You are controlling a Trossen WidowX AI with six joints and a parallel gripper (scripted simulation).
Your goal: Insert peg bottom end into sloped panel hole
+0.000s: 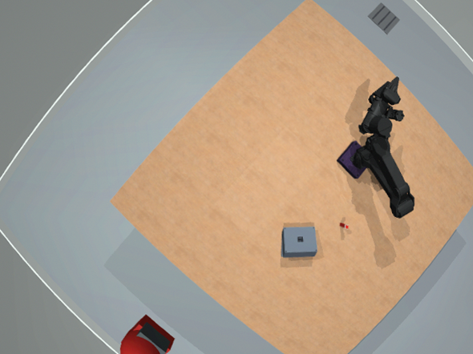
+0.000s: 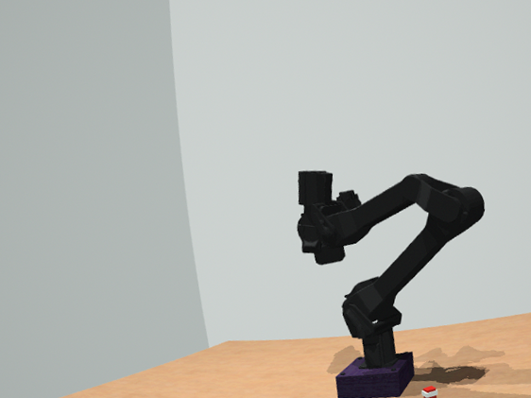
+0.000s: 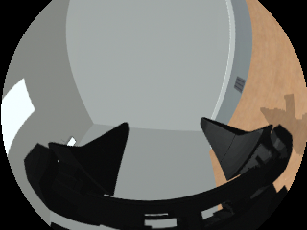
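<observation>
Right now my gripper tip is 450 mm short of the red peg, 320 mm to the right of it and 280 mm above it. Also, from my gripper tip: panel 630 mm ahead, 290 mm below, 220 mm to the left.
</observation>
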